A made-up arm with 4 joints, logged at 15 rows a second.
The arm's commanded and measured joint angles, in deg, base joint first. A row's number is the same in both.
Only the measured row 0 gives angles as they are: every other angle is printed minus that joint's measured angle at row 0.
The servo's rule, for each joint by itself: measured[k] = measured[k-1] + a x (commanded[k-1-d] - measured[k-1]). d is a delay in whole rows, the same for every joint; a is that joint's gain. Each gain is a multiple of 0.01, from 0.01 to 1. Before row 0 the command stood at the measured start. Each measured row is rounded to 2 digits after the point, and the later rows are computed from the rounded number. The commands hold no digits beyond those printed.
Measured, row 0: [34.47 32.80 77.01 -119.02]
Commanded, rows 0 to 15: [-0.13 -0.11 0.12 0.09]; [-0.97 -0.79 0.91 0.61]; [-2.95 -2.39 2.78 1.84]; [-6.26 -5.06 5.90 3.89]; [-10.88 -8.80 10.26 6.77]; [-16.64 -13.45 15.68 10.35]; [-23.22 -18.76 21.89 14.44]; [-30.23 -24.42 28.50 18.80]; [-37.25 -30.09 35.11 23.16]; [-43.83 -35.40 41.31 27.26]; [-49.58 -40.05 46.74 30.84]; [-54.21 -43.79 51.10 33.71]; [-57.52 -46.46 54.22 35.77]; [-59.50 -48.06 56.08 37.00]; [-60.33 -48.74 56.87 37.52]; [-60.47 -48.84 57.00 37.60]
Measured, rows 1 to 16: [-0.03 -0.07 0.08 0.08]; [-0.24 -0.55 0.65 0.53]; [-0.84 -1.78 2.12 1.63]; [-2.03 -3.98 4.73 3.53]; [-3.98 -7.21 8.55 6.25]; [-6.77 -11.39 13.47 9.69]; [-10.39 -16.33 19.28 13.68]; [-14.75 -21.75 25.64 17.98]; [-19.70 -27.34 32.17 22.33]; [-25.01 -32.74 38.48 26.47]; [-30.42 -37.64 44.18 30.14]; [-35.65 -41.76 48.95 33.14]; [-40.46 -44.91 52.59 35.35]; [-44.65 -47.02 55.00 36.74]; [-48.10 -48.17 56.29 37.40]; [-50.82 -48.62 56.78 37.57]
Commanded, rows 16 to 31: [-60.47 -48.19 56.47 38.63]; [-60.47 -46.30 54.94 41.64]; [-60.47 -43.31 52.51 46.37]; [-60.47 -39.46 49.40 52.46]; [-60.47 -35.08 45.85 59.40]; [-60.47 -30.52 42.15 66.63]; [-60.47 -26.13 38.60 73.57]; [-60.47 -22.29 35.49 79.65]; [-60.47 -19.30 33.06 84.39]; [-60.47 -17.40 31.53 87.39]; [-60.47 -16.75 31.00 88.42]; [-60.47 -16.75 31.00 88.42]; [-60.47 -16.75 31.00 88.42]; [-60.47 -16.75 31.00 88.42]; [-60.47 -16.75 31.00 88.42]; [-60.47 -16.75 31.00 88.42]
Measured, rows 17 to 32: [-52.94 -48.33 56.57 38.46]; [-54.60 -46.97 55.45 41.13]; [-55.89 -44.52 53.42 45.53]; [-56.90 -41.13 50.65 51.35]; [-57.69 -37.08 47.34 58.11]; [-58.30 -32.68 43.76 65.27]; [-58.78 -28.29 40.20 72.24]; [-59.15 -24.27 36.95 78.46]; [-59.44 -20.94 34.27 83.44]; [-59.67 -18.57 32.38 86.76]; [-59.85 -17.35 31.43 88.15]; [-59.99 -16.95 31.13 88.38]; [-60.10 -16.82 31.04 88.41]; [-60.18 -16.77 31.01 88.42]; [-60.24 -16.76 31.00 88.42]; [-60.29 -16.75 31.00 88.42]
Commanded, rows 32 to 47: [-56.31 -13.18 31.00 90.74]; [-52.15 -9.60 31.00 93.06]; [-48.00 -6.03 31.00 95.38]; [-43.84 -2.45 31.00 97.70]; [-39.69 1.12 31.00 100.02]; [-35.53 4.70 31.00 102.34]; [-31.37 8.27 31.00 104.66]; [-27.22 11.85 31.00 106.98]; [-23.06 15.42 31.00 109.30]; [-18.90 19.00 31.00 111.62]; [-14.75 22.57 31.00 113.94]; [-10.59 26.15 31.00 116.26]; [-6.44 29.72 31.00 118.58]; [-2.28 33.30 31.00 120.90]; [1.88 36.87 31.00 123.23]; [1.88 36.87 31.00 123.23]
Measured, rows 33 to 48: [-59.41 -14.36 31.00 90.37]; [-57.81 -11.17 31.00 92.63]; [-55.65 -7.73 31.00 94.94]; [-53.05 -4.19 31.00 97.26]; [-50.11 -0.63 31.00 99.58]; [-46.90 2.94 31.00 101.90]; [-43.48 6.51 31.00 104.22]; [-39.90 10.09 31.00 106.54]; [-36.20 13.66 31.00 108.86]; [-32.39 17.24 31.00 111.18]; [-28.51 20.81 31.00 113.50]; [-24.57 24.39 31.00 115.82]; [-20.58 27.96 31.00 118.14]; [-16.55 31.54 31.00 120.46]; [-12.50 35.11 31.00 122.79]; [-9.34 36.29 31.00 123.16]
